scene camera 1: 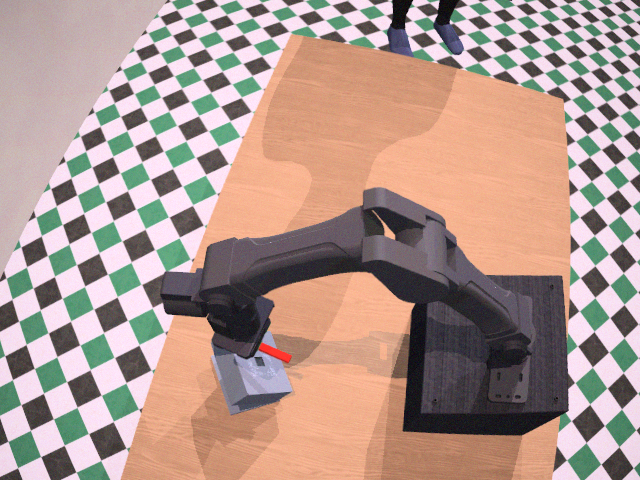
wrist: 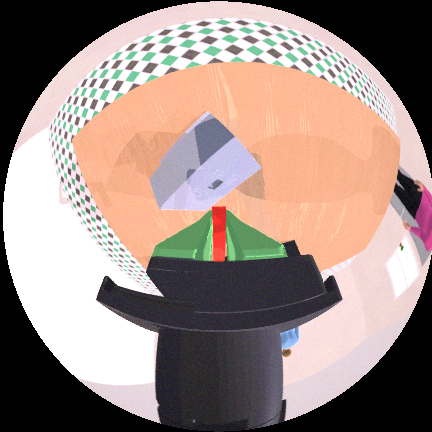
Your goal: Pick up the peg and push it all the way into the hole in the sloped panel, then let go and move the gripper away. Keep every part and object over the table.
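Places are measured from the arm's base along level axes (x right, y down, z ahead), in millimetres.
Pixels of known places: gripper, fingertip midpoint: [scene camera 1: 251, 343] [wrist: 218, 215]; arm's base, link origin: [scene camera 1: 511, 349].
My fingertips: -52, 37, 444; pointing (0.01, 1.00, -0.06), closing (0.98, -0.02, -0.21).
Note:
Ahead of a thing's pixels: the offset from my fingertips to its middle, as dx, dy, dz. "spot": to the spot under its first point. Level surfaces: height alone.
The red peg @(-7, -2, -31) [scene camera 1: 276, 353] [wrist: 219, 216] is between the green fingers of my gripper [wrist: 218, 215], which is shut on it. In the scene view the peg sticks out to the right from under the dark hand, which hides the fingertips. The grey-blue block with the sloped panel @(-17, +106, +10) [scene camera 1: 271, 381] [wrist: 236, 162] stands on the table. Its small dark square hole @(spot: -2, +93, -10) [scene camera 1: 260, 361] [wrist: 215, 184] shows in both views. The hand is above the block's upper left part in the scene view. In the wrist view the peg's end is just below the hole, outside it.
The wooden table @(dy +163) [scene camera 1: 330, 93] [wrist: 320, 105] carries the block near its left edge in the scene view. The arm's black base box [scene camera 1: 465, 384] stands at the right. The arm [scene camera 1: 310, 253] reaches across the table. A person's feet [scene camera 1: 400, 41] show beyond the far edge.

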